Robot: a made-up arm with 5 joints.
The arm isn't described. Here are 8 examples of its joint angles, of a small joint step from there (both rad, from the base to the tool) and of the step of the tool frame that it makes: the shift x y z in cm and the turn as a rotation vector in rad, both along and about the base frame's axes.
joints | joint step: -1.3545 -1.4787 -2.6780 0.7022 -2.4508 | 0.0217 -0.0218 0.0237 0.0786 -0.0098
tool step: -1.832 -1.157 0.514 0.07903 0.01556 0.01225
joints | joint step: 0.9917 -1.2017 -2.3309 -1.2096 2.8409 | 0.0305 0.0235 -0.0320 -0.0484 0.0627
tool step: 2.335 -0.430 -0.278 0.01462 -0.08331 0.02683
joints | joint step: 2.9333 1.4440 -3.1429 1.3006 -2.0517 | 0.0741 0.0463 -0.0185 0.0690 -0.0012
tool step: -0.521 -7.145 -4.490 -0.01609 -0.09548 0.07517
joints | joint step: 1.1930 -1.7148 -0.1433 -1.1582 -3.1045 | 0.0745 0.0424 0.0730 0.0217 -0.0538
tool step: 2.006 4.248 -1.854 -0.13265 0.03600 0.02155
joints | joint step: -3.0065 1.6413 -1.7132 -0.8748 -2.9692 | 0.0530 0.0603 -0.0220 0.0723 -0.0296
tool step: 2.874 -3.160 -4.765 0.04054 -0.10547 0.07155
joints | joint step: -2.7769 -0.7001 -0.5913 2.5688 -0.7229 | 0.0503 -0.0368 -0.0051 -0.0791 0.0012
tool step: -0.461 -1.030 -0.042 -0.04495 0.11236 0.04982
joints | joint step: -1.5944 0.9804 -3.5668 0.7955 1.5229 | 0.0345 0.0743 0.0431 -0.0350 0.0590
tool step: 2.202 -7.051 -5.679 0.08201 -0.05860 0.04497
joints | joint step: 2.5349 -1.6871 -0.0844 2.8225 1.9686 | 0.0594 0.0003 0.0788 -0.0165 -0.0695
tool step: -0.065 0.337 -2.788 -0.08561 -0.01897 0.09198
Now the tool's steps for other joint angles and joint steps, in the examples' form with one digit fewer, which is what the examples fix.
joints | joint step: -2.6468 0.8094 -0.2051 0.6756 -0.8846 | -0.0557 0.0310 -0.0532 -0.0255 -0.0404
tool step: -2.19 -0.77 -1.86 -0.0558 0.0253 -0.0432
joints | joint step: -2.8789 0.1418 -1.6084 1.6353 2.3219 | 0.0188 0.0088 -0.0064 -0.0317 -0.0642
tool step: -0.45 -1.42 0.06 -0.0174 0.0256 0.0822
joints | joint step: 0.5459 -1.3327 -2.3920 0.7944 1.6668 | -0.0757 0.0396 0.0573 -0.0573 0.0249
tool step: 1.22 7.01 4.65 -0.0143 0.0374 -0.0515
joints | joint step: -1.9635 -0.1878 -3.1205 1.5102 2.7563 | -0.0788 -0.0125 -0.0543 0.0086 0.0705
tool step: 2.22 3.47 -0.56 -0.0814 -0.0376 -0.0609
